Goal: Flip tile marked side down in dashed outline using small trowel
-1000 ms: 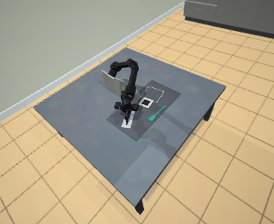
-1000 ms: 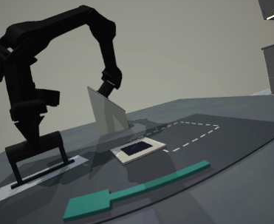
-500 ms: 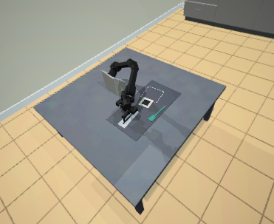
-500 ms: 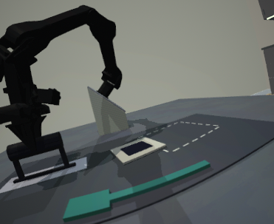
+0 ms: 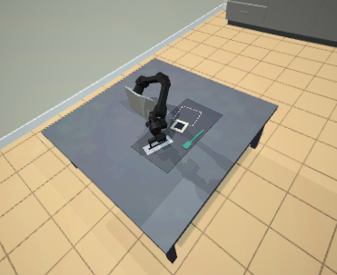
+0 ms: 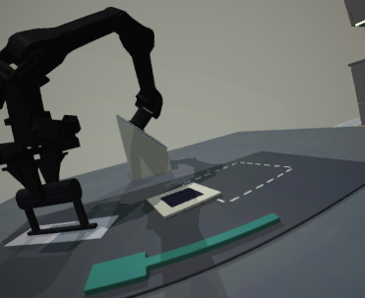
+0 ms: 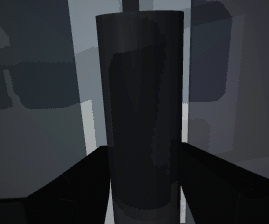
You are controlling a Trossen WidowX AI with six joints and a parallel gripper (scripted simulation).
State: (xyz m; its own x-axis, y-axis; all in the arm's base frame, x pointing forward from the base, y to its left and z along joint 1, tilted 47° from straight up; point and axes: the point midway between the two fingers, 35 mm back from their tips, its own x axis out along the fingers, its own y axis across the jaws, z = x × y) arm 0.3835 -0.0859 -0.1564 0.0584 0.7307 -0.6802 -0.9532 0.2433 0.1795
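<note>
Right now my gripper tip is 10 mm short of the black handled tool, 20 mm to the right of it and 30 mm above it. Also, from my gripper tip: dark mat: 20 mm ahead, 190 mm to the left, 80 mm below; then teal trowel: 160 mm ahead, 170 mm to the left, 60 mm below; then white tile: 220 mm to the left, 60 mm below.
</note>
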